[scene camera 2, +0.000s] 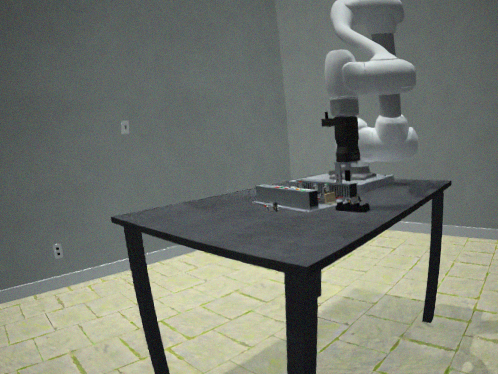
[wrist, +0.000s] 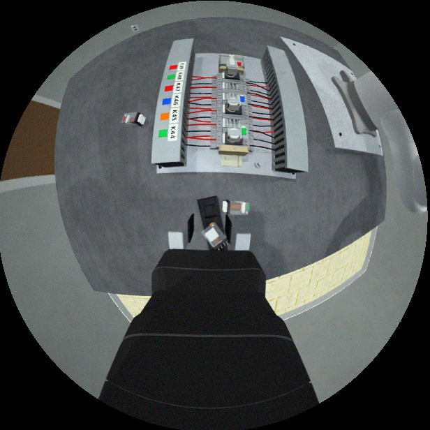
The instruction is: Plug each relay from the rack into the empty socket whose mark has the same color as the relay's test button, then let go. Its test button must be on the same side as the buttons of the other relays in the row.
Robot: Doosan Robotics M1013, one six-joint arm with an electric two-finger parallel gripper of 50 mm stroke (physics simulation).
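Where they show: gripper, fingertip midpoint: (scene camera 2: 343,182); arm's base at its link origin: (scene camera 2: 353,177).
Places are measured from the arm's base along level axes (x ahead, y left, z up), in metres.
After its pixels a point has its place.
My gripper (scene camera 2: 343,178) @(x 0.514, y 0.191, z 0.051 m) (wrist: 209,222) is open and empty, above the black rack (scene camera 2: 353,207) @(x 0.535, y 0.232, z -0.023 m) (wrist: 209,206). A relay with an orange button (wrist: 214,236) sits askew at the rack's near end, seen between the fingers. A green-button relay (wrist: 236,207) lies on its side just right of the rack. A red-button relay (scene camera 2: 274,206) @(x 0.605, y -0.018, z -0.020 m) (wrist: 134,119) lies on the table left of the marked duct. In the wrist view, relays with green (wrist: 234,134), blue (wrist: 233,104) and red (wrist: 231,64) buttons stand in the row, buttons on the right. Sockets by orange K45, red K47 and green K48 appear empty.
The marked duct (scene camera 2: 286,196) @(x 0.535, y -0.018, z 0.001 m) (wrist: 172,107) and a slotted duct (wrist: 287,112) flank the socket row on a grey plate (wrist: 215,169). Red and black wires run to the sockets. A tan end block (wrist: 233,149) closes the near end. The robot's base plate (wrist: 350,142) is at the right.
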